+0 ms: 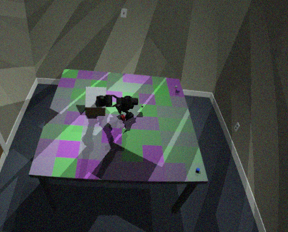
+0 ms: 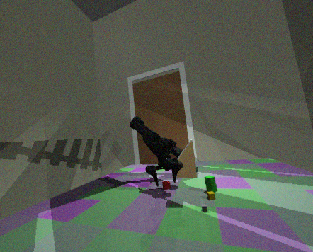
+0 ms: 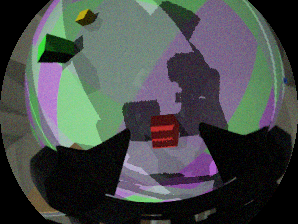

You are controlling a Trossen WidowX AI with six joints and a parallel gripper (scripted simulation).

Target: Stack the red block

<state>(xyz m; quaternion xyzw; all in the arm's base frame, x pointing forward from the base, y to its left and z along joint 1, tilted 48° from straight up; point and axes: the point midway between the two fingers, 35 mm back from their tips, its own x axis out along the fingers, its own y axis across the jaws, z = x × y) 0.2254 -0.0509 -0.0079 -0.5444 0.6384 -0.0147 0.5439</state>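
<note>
My gripper tip is now right at the red block. The rest, counted from my gripper tip: yellow block: 21 cm to the left, 7 cm ahead, 1 cm below; dark block: 20 cm to the left, 16 cm ahead, 1 cm below; blue block: 62 cm ahead, 44 cm to the right, 1 cm below.
</note>
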